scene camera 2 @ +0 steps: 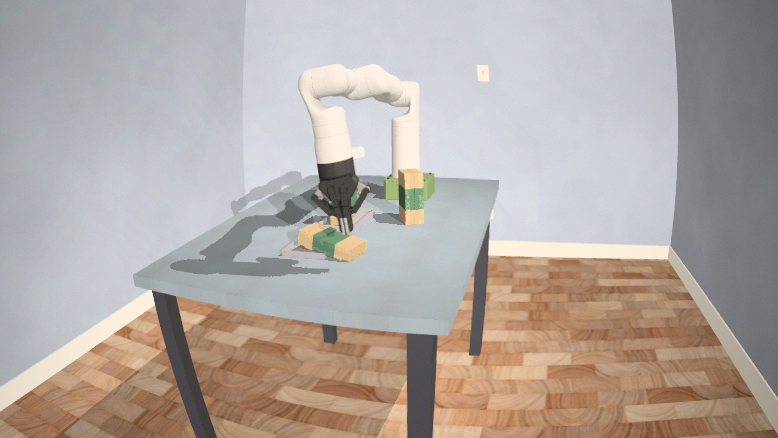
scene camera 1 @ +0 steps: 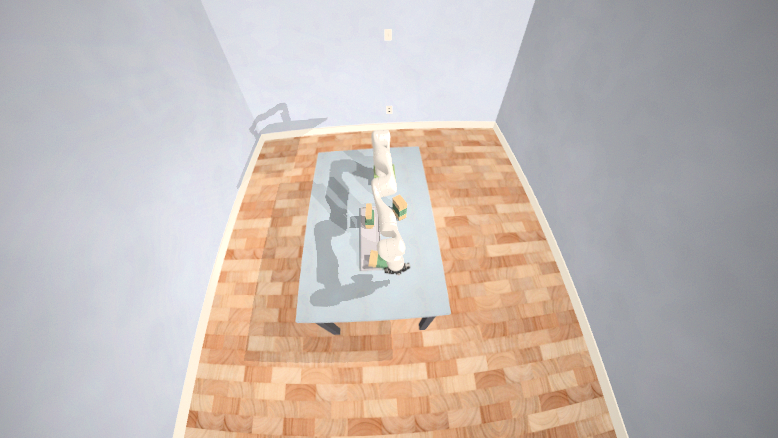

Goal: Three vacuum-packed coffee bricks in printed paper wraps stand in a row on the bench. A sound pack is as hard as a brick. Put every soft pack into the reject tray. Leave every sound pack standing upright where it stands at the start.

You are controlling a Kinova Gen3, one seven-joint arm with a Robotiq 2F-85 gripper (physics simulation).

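Places are measured from the arm's base along level axes (x back, y up, z left), in metres.
Where they show: gripper, fingertip midpoint: [scene camera 2: 347, 233] [scene camera 1: 398, 273].
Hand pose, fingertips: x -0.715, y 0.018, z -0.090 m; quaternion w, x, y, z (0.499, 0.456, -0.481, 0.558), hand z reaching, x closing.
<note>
After its pixels a point has its place.
One coffee pack [scene camera 1: 374, 258] {z -0.187, x -0.590, y -0.008 m} [scene camera 2: 331, 242] {z -0.139, x -0.639, y -0.024 m}, tan with a green band, lies on its side across the near end of the reject tray [scene camera 1: 370, 237] {z -0.178, x -0.430, y -0.062 m} [scene camera 2: 296, 251] {z -0.229, x -0.626, y -0.051 m}, with one end sticking out over the tray's right rim. A second pack [scene camera 1: 369, 217] {z -0.161, x -0.370, y 0.052 m} stands at the far end of the tray; in scene camera 2 it is mostly hidden behind the gripper. A third pack [scene camera 1: 400, 208] {z 0.018, x -0.364, y 0.064 m} [scene camera 2: 411, 198] {z 0.030, x -0.357, y 0.008 m} stands upright on the bench, right of the tray. My gripper [scene camera 1: 396, 269] {z -0.090, x -0.714, y 0.018 m} [scene camera 2: 345, 232] {z -0.090, x -0.714, y 0.018 m} is shut and empty, pointing down close to the lying pack's protruding part. Whether the fingertips touch it, I cannot tell.
The arm [scene camera 1: 387, 217] {z -0.113, x -0.609, y 0.376 m} [scene camera 2: 332, 136] {z -0.106, x -0.754, y 0.229 m} reaches over the bench [scene camera 1: 419, 293] {z -0.006, x -0.818, y -0.065 m} [scene camera 2: 391, 288] {z 0.005, x -0.809, y -0.065 m} from its green base [scene camera 1: 375, 171] {z -0.047, x -0.009, y 0.027 m} [scene camera 2: 391, 188] {z -0.044, x -0.062, y -0.028 m} at the far end. It passes between the two standing packs in scene camera 1. The bench's near edge lies beyond the lying pack.
</note>
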